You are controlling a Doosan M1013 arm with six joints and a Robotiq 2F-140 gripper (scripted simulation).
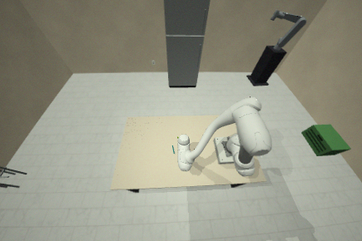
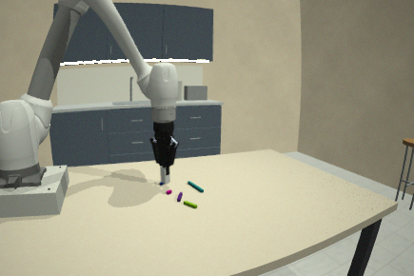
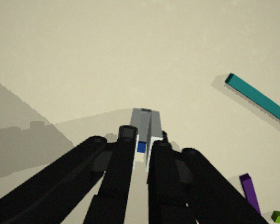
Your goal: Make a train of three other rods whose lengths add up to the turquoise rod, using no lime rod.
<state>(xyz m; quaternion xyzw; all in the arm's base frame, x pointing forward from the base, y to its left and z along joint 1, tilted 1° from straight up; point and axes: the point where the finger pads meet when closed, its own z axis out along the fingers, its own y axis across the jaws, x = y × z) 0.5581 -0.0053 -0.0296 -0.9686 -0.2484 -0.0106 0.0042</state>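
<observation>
The grey rod is 3 cm below my hand. From my hand the other things lie so: turquoise rod (9 cm ahead, 9 cm to the right, 3 cm below); then small blue rod (2 cm behind, 1 cm to the right, 3 cm below); then magenta rod (2 cm behind, 10 cm to the right, 3 cm below).
</observation>
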